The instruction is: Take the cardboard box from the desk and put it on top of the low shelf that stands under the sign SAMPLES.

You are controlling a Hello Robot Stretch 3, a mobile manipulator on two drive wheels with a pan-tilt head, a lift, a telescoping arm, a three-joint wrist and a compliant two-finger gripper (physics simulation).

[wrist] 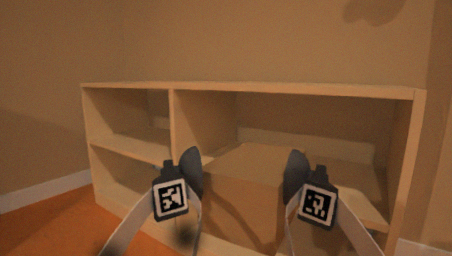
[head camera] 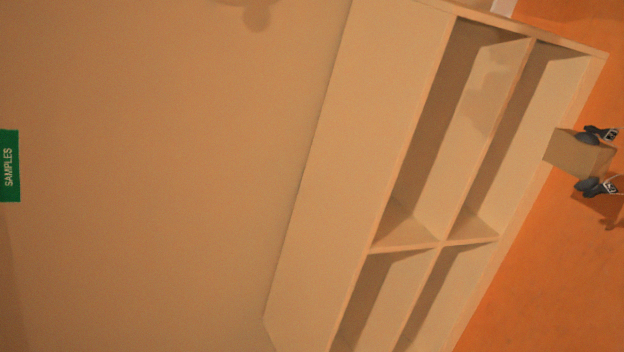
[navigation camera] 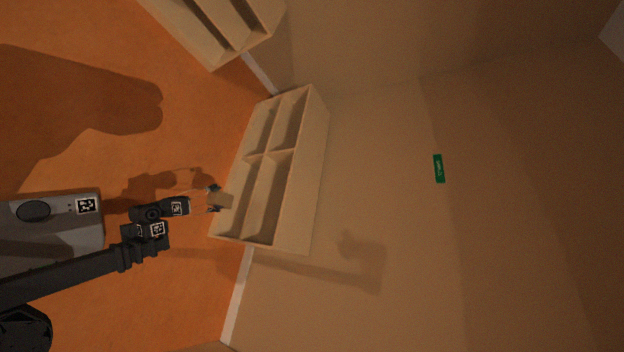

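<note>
The cardboard box is held between the two fingertips of my gripper, which is shut on it. The low shelf has four open compartments and stands against the wall. The box is in front of the shelf's open side, and in the wrist view it appears lower than the top board. Whether it touches the shelf front I cannot tell. The green sign SAMPLES is on the wall above the shelf. The desk does not show.
A second low shelf stands near the first, at the top of the navigation view. The robot's base and arm are at the left of that view. White skirting runs along the wall beside the shelf.
</note>
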